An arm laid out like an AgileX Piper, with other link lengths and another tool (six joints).
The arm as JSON. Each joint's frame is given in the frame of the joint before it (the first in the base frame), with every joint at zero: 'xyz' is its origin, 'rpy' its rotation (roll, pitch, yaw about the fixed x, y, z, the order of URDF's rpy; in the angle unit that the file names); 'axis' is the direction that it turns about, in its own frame. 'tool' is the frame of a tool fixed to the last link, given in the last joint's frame.
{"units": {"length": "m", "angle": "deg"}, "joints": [
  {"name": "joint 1", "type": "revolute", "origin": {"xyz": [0.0, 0.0, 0.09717], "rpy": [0.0, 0.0, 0.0]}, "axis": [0.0, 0.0, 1.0]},
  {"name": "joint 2", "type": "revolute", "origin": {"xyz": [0.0, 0.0, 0.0], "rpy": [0.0, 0.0, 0.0]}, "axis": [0.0, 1.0, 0.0]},
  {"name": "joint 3", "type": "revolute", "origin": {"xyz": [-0.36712, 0.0, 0.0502], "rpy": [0.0, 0.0, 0.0]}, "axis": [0.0, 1.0, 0.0]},
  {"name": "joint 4", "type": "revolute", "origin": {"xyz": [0.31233, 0.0, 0.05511], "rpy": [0.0, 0.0, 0.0]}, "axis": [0.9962, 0.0, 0.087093]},
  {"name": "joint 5", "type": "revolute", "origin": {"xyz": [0.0, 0.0, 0.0], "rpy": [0.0, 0.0, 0.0]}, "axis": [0.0, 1.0, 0.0]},
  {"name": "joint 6", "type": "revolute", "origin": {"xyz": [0.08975, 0.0, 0.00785], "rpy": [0.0, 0.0, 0.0]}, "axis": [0.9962, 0.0, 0.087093]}
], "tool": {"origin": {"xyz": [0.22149, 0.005, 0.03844], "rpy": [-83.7, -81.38, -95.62]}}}
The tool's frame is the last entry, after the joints.
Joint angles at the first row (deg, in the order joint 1, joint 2, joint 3, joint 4, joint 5, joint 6):
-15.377, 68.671, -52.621, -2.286, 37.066, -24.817
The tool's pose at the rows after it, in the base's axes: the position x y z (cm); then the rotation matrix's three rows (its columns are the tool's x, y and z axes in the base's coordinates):
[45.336, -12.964, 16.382], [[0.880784, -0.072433, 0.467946], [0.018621, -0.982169, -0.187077], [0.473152, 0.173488, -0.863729]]
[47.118, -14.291, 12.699], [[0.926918, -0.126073, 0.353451], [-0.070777, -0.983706, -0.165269], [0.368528, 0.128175, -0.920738]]
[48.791, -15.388, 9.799], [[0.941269, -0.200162, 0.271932], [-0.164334, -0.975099, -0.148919], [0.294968, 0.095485, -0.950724]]
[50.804, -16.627, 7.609], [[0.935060, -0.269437, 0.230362], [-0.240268, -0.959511, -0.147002], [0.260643, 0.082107, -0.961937]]
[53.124, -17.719, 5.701], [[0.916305, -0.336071, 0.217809], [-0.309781, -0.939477, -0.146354], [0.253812, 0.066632, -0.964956]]
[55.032, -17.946, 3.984], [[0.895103, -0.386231, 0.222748], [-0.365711, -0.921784, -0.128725], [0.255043, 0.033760, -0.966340]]
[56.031, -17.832, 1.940], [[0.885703, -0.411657, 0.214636], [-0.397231, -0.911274, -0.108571], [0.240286, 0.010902, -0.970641]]
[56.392, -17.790, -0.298], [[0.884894, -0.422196, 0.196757], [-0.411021, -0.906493, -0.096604], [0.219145, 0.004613, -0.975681]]
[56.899, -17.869, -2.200], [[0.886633, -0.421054, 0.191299], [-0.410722, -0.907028, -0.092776], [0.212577, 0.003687, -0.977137]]
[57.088, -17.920, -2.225], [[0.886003, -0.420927, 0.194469], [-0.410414, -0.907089, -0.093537], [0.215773, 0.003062, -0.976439]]
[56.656, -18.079, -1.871], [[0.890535, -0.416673, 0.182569], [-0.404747, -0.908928, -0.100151], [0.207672, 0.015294, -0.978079]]
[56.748, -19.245, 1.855], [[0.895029, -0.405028, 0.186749], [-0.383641, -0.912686, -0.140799], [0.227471, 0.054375, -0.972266]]
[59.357, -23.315, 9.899], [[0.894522, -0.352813, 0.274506], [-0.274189, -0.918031, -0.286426], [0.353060, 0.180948, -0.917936]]
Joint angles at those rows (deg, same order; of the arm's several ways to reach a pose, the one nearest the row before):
-16.377, 77.507, -58.257, -2.443, 41.670, -22.381
-16.607, 86.290, -64.194, -3.422, 46.188, -17.818
-16.605, 93.363, -69.252, -4.303, 49.200, -12.450
-16.607, 99.163, -73.553, -5.394, 50.126, -7.565
-16.606, 104.188, -77.232, -6.055, 49.532, -2.976
-16.606, 107.778, -79.363, -5.108, 48.086, 0.000
-16.606, 110.696, -80.346, -4.054, 46.941, 1.312
-16.606, 113.227, -80.571, -3.698, 45.844, 1.920
-16.606, 115.381, -80.571, -3.637, 44.061, 1.921
-16.606, 115.558, -80.754, -3.634, 43.875, 1.919
-16.606, 115.155, -80.956, -4.308, 45.052, 1.920
-16.606, 113.070, -84.275, -6.733, 49.602, 1.869
-16.605, 110.625, -91.444, -14.414, 51.934, 0.001

